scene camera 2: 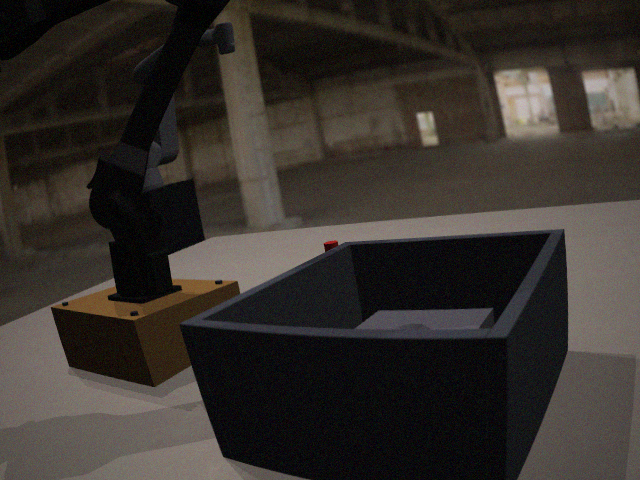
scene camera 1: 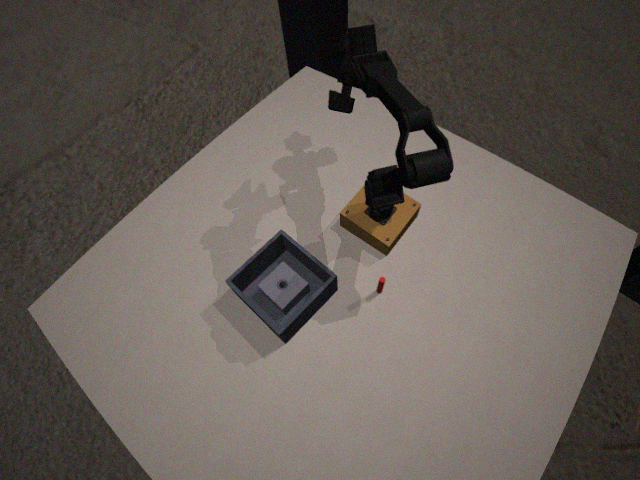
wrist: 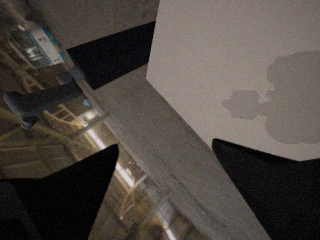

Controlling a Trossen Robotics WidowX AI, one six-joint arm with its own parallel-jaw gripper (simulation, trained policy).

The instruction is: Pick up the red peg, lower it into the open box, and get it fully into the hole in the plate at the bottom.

my gripper: scene camera 1; wrist; not seen in scene camera 2 (out of frame)
dark blue box: scene camera 2 286,379; scene camera 1 281,247; not seen in the wrist view (out of frame)
grey plate: scene camera 2; scene camera 1; not seen in the wrist view (out of frame)
same spot on my gripper: (scene camera 1: pixel 342 53) = (wrist: pixel 86 211)
same spot on grey plate: (scene camera 2: pixel 475 318) = (scene camera 1: pixel 279 302)
